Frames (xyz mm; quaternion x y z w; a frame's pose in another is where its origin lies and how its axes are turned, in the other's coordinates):
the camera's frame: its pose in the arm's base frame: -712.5 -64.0 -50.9 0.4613 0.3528 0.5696 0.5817
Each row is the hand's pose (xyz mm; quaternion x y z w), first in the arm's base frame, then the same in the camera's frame.
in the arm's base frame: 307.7 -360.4 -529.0 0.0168 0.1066 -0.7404 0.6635
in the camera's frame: -243.6 -770.6 839.1 0.0256 -0.5231 -0.8518 0.0096
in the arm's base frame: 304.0 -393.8 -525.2 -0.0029 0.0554 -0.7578 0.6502
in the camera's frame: -276.5 -763.3 841.4 0.0027 0.5450 0.8377 0.0352
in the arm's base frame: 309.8 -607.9 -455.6 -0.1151 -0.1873 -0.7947 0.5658
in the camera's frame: -479.4 -684.0 898.3 0.1543 0.6096 0.7387 0.2427
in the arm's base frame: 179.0 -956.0 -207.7 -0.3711 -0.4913 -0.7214 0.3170
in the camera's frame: -808.3 -381.4 903.5 0.3874 0.5190 0.5045 0.5710
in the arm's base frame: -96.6 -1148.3 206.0 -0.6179 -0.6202 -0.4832 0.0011
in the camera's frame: -978.8 114.1 806.2 0.5427 0.2321 0.2136 0.7784
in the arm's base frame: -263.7 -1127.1 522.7 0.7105 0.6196 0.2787 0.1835
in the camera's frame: -938.5 466.1 750.0 0.5832 0.0195 0.0224 0.8118
